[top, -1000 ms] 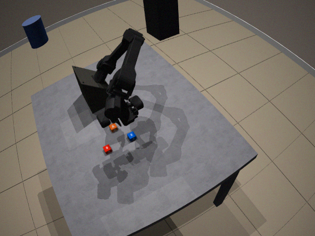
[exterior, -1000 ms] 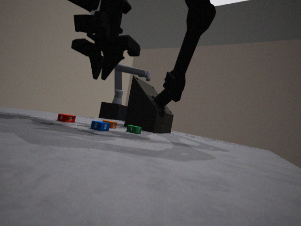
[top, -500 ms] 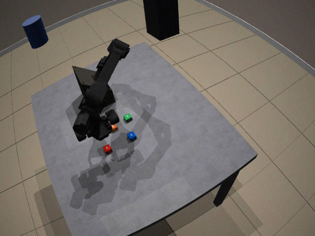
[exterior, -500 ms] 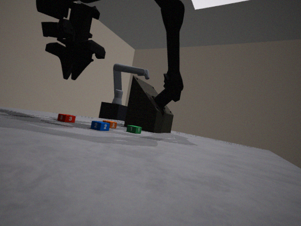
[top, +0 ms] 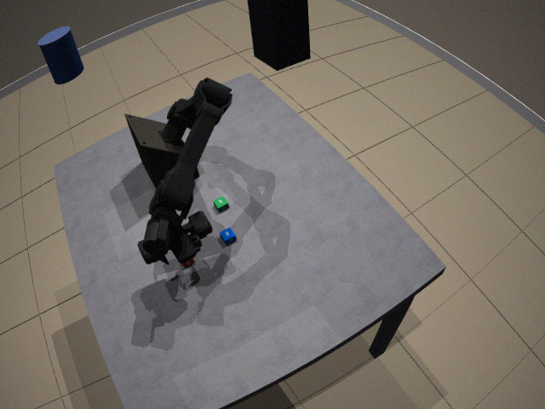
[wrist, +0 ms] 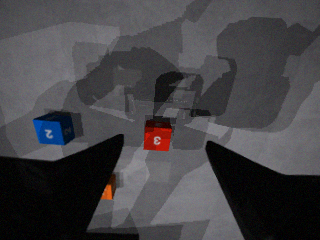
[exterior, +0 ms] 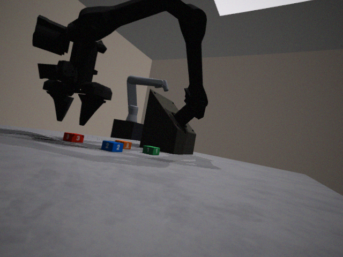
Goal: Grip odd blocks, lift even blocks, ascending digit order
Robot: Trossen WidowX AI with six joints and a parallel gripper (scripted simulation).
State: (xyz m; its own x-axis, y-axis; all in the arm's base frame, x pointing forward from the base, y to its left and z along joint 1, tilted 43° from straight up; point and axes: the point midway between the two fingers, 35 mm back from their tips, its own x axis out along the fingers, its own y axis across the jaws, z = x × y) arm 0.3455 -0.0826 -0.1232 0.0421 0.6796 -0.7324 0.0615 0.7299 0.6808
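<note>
Now: gripper tip 30 mm above the red block, 10 mm to the right of it and 10 mm past it. Round my gripper tip: orange block (100 mm behind, 90 mm to the left, 30 mm below); then blue block (140 mm to the left, 30 mm below, 10 mm behind); then green block (180 mm to the left, 110 mm behind, 30 mm below).
</note>
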